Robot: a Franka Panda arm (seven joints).
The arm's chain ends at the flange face. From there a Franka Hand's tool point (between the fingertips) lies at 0.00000 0.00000 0.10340 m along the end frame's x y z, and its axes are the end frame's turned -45 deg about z.
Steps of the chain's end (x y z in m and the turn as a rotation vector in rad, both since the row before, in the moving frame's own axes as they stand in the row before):
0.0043 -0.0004 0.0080 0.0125 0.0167 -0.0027
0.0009 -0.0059 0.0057 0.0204 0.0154 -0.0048
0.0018 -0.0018 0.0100 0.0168 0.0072 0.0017
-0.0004 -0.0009 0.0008 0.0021 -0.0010 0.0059
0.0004 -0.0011 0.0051 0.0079 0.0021 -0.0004
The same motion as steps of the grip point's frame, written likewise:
0.0055 0.0031 0.0080 -0.0030 0.0206 -0.0027
0.0074 -0.0039 0.0057 0.0035 0.0253 -0.0048
0.0043 -0.0007 0.0100 0.0068 0.0170 0.0017
0.0004 -0.0011 0.0008 0.0022 0.0008 0.0059
0.0018 -0.0009 0.0051 0.0041 0.0071 -0.0004

